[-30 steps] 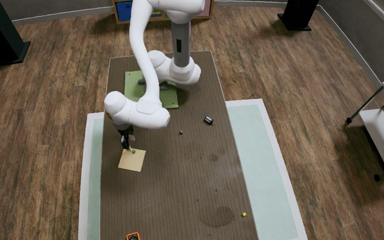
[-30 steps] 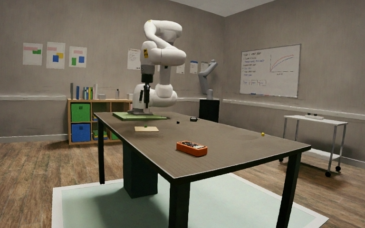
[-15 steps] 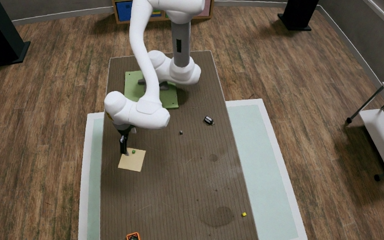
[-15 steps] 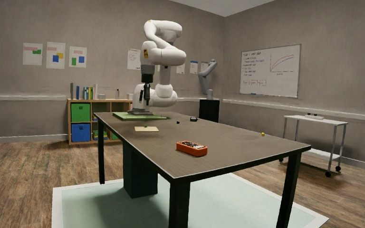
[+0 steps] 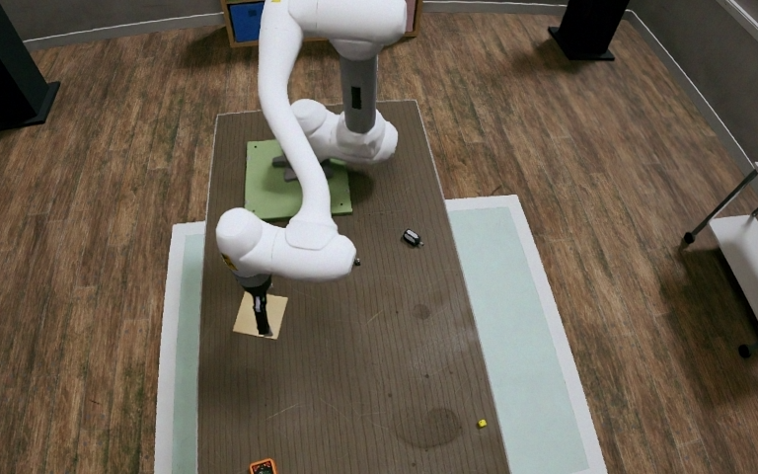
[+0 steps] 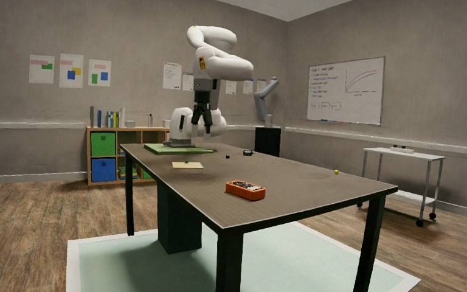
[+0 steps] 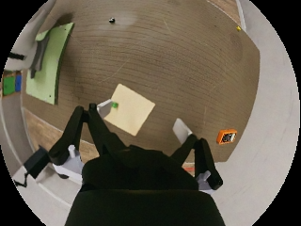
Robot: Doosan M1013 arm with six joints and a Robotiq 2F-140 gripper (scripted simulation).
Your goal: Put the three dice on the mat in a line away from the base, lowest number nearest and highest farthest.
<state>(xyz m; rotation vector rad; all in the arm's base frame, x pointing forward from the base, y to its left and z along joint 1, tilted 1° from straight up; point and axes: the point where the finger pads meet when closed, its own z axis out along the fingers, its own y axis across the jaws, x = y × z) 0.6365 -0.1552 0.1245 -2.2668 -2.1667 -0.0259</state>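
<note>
Right now the yellow die is 380 mm ahead of my hand, 550 mm to the left of it and 140 mm below it. The rest, counted from my hand: small dark die: 190 mm behind, 280 mm to the left, 140 mm below; then mat: 50 mm behind, 40 mm to the right, 140 mm below; then green die: 100 mm behind, 30 mm to the right, 130 mm below.
</note>
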